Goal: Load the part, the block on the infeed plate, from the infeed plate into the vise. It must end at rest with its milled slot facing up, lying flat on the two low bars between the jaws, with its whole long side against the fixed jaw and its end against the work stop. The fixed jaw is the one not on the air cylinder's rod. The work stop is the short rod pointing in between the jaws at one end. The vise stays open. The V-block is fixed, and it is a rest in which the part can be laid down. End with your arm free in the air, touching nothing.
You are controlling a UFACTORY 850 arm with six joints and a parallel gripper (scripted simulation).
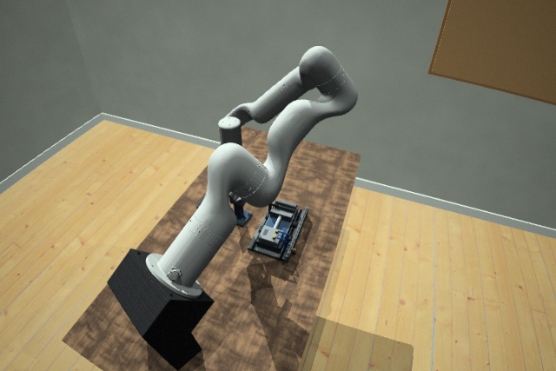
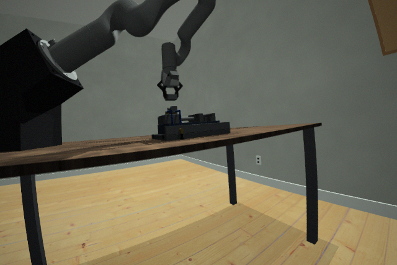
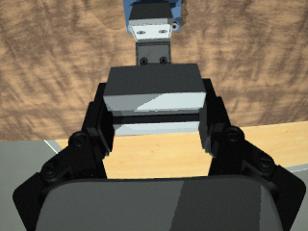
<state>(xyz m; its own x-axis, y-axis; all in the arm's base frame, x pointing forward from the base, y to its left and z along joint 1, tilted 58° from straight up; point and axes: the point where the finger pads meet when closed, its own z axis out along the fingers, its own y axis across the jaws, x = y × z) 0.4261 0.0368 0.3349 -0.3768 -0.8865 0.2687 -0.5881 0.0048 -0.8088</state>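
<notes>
Right now my hand is 80 mm past the moving jaw, 200 mm to the left of it and 150 mm above it. The rest, counted from my hand: work stop 20 mm behind, 170 mm to the right, 140 mm below; V-block post 170 mm below; part 10 mm below.
</notes>
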